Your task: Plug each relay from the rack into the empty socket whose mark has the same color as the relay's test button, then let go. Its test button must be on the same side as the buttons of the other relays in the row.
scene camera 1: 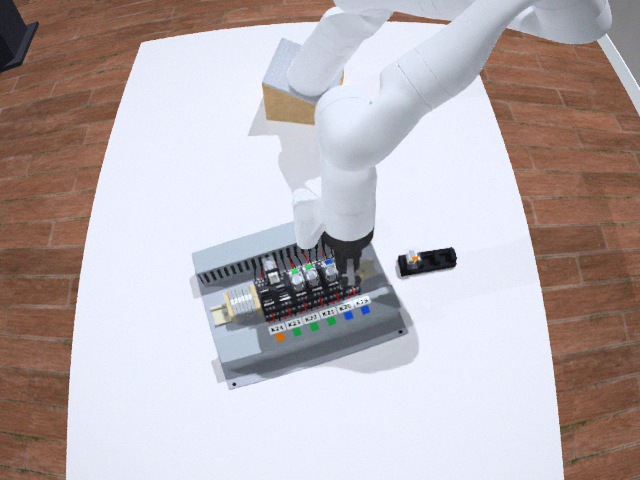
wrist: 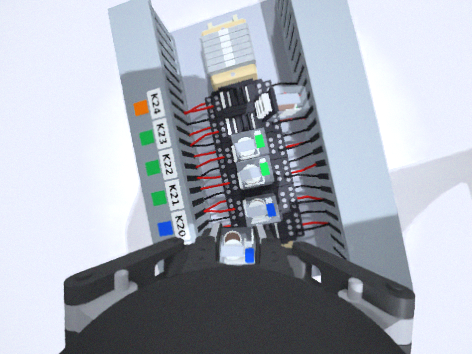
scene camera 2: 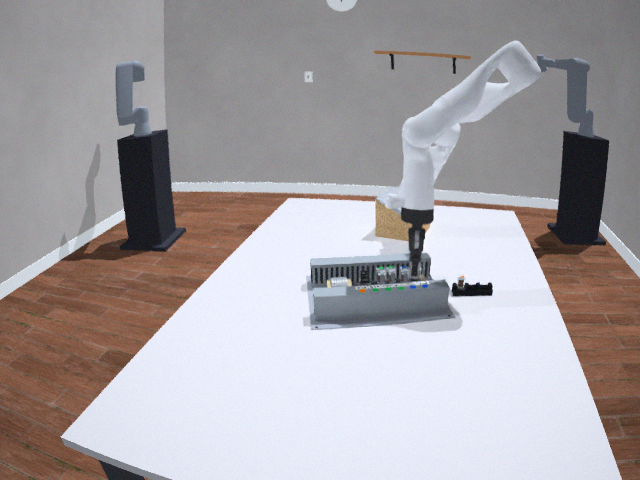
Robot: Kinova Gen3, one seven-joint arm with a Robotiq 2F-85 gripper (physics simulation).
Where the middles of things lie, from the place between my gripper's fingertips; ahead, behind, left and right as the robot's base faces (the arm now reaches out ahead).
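My gripper: 60 mm above the grey panel [scene camera 1: 384, 332], 10 mm past it, 90 mm to the left of it. Black rack [scene camera 1: 433, 260], from my hand: 50 mm below, 30 mm behind, 160 mm to the left.
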